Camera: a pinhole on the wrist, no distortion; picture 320 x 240 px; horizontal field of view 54.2 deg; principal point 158.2 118.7 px. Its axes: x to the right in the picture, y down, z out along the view. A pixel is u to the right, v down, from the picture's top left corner.
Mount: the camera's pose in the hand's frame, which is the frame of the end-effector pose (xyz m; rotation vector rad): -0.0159 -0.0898 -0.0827 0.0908 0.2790 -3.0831
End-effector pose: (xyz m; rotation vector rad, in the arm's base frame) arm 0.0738 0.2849 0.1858 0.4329 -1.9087 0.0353
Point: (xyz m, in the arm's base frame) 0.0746 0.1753 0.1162
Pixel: 180.0 119.1
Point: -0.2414 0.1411 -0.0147
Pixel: 156.8 48.7
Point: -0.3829 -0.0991 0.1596
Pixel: 13.9 136.9
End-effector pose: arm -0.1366 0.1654 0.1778 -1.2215 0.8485 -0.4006
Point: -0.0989 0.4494 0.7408
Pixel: outside the picture
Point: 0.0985 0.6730 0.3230
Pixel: 258.5 13.8
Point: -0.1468 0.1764 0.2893
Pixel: 262.6 86.7
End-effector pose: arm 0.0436 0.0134 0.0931 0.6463 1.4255 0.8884
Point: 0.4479 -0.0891 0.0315
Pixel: 182.3 107.6
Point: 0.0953 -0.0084 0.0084
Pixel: 31.1 63.9
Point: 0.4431 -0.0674 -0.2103
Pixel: 88.5 235.5
